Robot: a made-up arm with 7 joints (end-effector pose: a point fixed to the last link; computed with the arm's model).
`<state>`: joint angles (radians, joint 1 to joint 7).
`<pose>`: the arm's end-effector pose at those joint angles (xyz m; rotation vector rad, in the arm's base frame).
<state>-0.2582 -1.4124 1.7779 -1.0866 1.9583 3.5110 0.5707</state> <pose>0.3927 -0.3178 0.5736 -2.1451 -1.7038 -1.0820</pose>
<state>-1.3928 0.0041 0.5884 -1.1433 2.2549 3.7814 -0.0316</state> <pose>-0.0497 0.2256 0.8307 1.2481 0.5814 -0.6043</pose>
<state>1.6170 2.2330 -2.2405 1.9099 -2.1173 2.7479 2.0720</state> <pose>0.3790 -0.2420 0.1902 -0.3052 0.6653 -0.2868</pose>
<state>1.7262 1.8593 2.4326 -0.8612 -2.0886 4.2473 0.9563</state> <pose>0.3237 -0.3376 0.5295 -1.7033 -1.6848 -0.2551</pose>
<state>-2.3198 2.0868 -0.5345 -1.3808 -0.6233 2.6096 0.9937</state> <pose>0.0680 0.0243 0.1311 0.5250 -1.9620 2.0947</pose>
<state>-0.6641 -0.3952 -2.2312 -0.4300 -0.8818 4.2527 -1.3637</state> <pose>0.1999 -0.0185 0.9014 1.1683 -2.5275 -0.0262</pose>
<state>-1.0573 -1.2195 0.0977 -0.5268 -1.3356 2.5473 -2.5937</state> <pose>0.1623 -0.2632 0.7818 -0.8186 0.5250 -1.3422</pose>
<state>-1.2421 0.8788 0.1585 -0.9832 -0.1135 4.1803 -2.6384</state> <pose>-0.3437 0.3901 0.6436 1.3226 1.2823 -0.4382</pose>
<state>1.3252 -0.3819 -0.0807 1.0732 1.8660 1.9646 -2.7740</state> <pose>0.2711 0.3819 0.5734 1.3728 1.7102 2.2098</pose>
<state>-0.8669 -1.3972 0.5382 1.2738 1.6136 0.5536 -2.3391</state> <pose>0.3990 -0.2092 0.0213 -1.8118 -0.1074 -1.7021</pose>
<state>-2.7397 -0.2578 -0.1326 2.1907 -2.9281 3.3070 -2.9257</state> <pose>-0.2193 -0.1645 0.5905 0.0494 2.0925 0.0891</pose>
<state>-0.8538 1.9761 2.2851 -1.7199 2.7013 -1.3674 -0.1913</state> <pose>-0.4568 -0.1805 0.3675 -2.1528 1.1008 -0.8104</pose>
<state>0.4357 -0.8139 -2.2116 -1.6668 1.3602 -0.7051 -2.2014</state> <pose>0.4132 0.4132 0.4143 -0.4923 1.7930 -1.6308</pose>
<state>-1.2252 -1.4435 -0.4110 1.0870 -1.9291 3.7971 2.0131</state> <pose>0.0900 -0.5708 0.3620 -1.4734 0.5644 -0.4631</pose>
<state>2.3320 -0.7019 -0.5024 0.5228 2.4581 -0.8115 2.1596</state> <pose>-0.4798 0.4688 0.7560 1.2349 1.1565 -1.3836</pose>
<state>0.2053 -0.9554 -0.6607 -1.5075 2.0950 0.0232 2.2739</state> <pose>0.1157 0.3416 0.8951 -2.3594 0.0339 0.3894</pose>
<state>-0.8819 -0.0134 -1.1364 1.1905 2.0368 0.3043 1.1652</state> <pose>-0.2082 -0.5464 0.7908 -0.0457 1.1150 -1.1354</pose>
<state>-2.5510 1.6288 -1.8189 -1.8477 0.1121 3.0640 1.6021</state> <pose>0.2440 0.0485 0.3332 2.0282 0.1323 -1.7207</pose>
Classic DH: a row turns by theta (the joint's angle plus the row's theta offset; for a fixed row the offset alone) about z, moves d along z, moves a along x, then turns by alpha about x. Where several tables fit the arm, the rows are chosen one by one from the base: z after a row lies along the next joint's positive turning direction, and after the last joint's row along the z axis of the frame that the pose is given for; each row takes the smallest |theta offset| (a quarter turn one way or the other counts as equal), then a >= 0, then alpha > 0; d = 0 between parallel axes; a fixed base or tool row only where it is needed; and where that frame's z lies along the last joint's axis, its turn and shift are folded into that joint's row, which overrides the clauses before.
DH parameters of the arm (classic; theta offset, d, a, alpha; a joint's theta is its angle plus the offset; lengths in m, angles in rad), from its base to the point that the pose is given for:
joint 1: 0 0.399 0 1.5708
joint 2: 0 0.076 0 -1.5708
joint 3: 0 0.317 0.013 -1.5708
joint 4: 0 0.041 -0.017 1.5708
joint 5: 0 0.337 0 1.5708
joint 6: 1.5708 0.131 0.156 1.5708
joint 7: 0 0.021 0 0

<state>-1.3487 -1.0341 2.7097 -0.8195 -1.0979 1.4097 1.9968</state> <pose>-0.2242 -0.5972 0.3447 1.5666 0.9409 -0.6785</pose>
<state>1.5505 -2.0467 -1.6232 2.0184 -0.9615 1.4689 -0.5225</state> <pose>0.5274 0.2659 0.1796 0.0629 1.2526 -0.6501</pose>
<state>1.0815 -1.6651 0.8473 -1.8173 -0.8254 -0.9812 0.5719</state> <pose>0.5050 -0.0277 0.5152 -2.4321 0.8261 0.2553</pose>
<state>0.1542 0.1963 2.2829 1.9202 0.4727 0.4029 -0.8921</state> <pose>-0.3088 0.2980 0.4949 -0.0148 -2.9628 0.3549</pose>
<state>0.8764 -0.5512 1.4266 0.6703 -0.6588 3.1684 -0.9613</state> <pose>0.2427 0.2206 0.8180 0.0987 0.8680 -2.1894</pose>
